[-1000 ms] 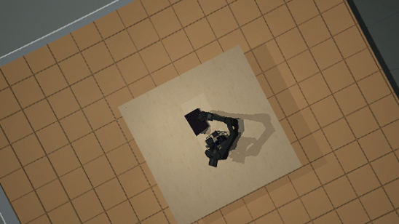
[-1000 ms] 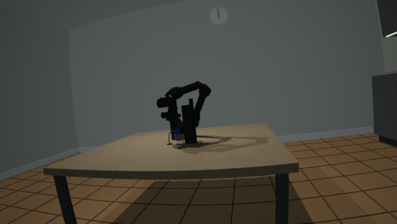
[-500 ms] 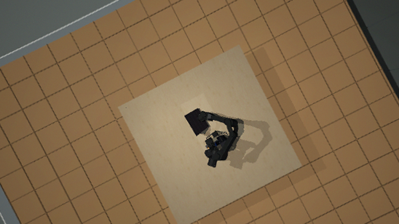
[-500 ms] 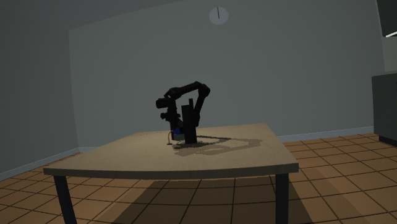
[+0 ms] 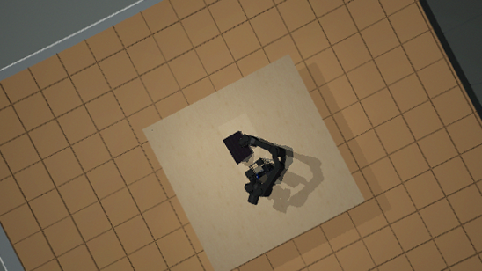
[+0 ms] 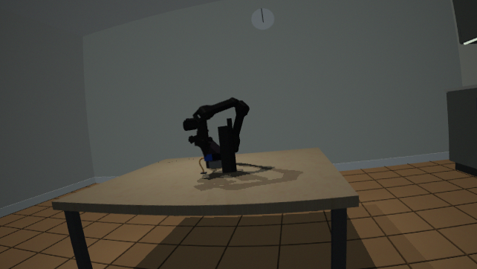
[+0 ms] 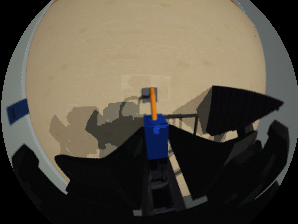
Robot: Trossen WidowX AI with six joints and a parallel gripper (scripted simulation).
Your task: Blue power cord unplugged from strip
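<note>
The blue plug is 1 cm behind my gripper tip and 3 cm to the left of it.
</note>
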